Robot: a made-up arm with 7 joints.
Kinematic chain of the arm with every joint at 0, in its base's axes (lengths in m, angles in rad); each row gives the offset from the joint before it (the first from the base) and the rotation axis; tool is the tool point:
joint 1: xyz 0 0 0.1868 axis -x
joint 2: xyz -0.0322 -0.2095 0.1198 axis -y
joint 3: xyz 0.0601 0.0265 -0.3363 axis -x
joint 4: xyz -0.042 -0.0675 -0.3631 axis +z
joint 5: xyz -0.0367 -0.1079 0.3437 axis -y
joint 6: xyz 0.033 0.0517 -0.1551 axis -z
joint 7: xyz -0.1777 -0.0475 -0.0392 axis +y
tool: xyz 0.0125 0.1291 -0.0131
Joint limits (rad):
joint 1: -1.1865..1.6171
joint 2: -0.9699..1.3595
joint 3: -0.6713..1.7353
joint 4: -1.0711..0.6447
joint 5: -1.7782..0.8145
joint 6: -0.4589..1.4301
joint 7: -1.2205..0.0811
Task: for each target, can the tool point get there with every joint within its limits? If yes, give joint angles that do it. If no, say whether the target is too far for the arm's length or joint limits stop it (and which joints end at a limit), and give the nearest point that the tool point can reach.
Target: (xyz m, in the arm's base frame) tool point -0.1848 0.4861 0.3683
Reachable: no: joint limits stop it (at a limit: joint 1, joint 2, joint 6, joint 7) | nearest point -0.2096 0.2611 0.3713 | short by 0.226 m
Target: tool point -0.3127 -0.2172 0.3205
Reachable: yes | joints 1.2602 -0.0930 0.4379 -0.1800 -1.1192 -0.1672 -0.6242
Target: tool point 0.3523 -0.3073 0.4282
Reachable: yes | joints 1.2023 0.7674 1.0553 -0.7517 -0.1844 0.9658 -0.8067
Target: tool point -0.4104 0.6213 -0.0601
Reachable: no: joint limits stop it (at a limit: joint 1, joint 3, joint 4, joint 6, joint 7) | nearest point -0.3112 0.3804 -0.1041 | short by 0.264 m
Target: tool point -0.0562 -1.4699 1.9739
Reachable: no: too far | nearest point -0.0401 -0.4134 0.6338 | short by 1.707 m
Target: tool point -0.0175 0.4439 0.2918
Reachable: no: joint limits stop it (at a limit: joint 1, joint 3, joint 6, joint 7) | nearest point -0.0193 0.3066 0.1150 | short by 0.224 m
